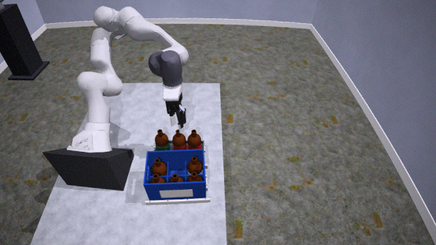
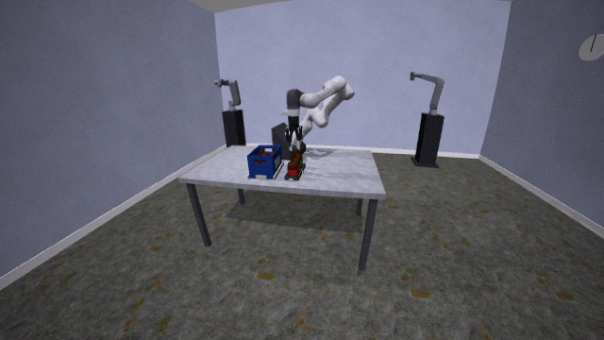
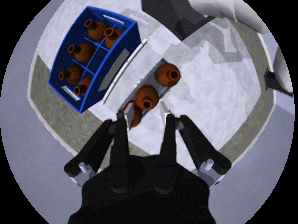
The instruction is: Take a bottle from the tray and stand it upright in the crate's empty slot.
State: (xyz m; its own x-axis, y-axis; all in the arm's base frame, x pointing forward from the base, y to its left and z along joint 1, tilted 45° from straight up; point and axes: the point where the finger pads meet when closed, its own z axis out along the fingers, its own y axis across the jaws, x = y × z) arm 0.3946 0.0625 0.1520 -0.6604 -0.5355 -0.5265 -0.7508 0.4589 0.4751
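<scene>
The bottle lies 13 cm below my hand. The rest, counted from my hand: dark tray (20 cm below); crate (2 cm ahead, 23 cm to the right, 13 cm below).
</scene>
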